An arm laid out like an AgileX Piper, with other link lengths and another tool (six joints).
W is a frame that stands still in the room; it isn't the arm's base.
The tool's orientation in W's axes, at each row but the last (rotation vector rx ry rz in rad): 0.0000, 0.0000, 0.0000; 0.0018, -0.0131, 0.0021; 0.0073, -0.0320, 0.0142; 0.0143, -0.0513, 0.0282; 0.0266, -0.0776, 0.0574; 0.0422, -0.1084, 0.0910; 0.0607, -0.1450, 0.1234; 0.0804, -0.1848, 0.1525; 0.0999, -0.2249, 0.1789; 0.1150, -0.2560, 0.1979
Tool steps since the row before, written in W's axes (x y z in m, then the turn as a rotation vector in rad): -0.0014, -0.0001, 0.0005, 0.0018, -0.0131, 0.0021; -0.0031, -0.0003, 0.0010, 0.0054, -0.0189, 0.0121; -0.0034, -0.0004, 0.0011, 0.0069, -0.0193, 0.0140; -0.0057, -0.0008, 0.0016, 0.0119, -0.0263, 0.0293; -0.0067, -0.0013, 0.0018, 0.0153, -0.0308, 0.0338; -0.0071, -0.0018, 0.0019, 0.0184, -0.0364, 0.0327; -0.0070, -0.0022, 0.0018, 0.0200, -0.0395, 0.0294; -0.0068, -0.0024, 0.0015, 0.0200, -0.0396, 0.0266; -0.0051, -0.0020, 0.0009, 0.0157, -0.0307, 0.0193; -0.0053, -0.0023, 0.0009, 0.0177, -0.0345, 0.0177
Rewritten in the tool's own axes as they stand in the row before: -0.0014, -0.0001, 0.0005, 0.0018, -0.0131, 0.0021; -0.0031, -0.0003, 0.0010, 0.0055, -0.0189, 0.0121; -0.0034, -0.0003, 0.0012, 0.0071, -0.0193, 0.0139; -0.0056, -0.0006, 0.0019, 0.0127, -0.0262, 0.0290; -0.0066, -0.0009, 0.0023, 0.0161, -0.0308, 0.0334; -0.0070, -0.0011, 0.0027, 0.0186, -0.0367, 0.0322; -0.0069, -0.0012, 0.0029, 0.0193, -0.0402, 0.0290; -0.0067, -0.0012, 0.0029, 0.0188, -0.0404, 0.0262; -0.0050, -0.0009, 0.0022, 0.0144, -0.0315, 0.0190; -0.0052, -0.0011, 0.0025, 0.0152, -0.0357, 0.0175
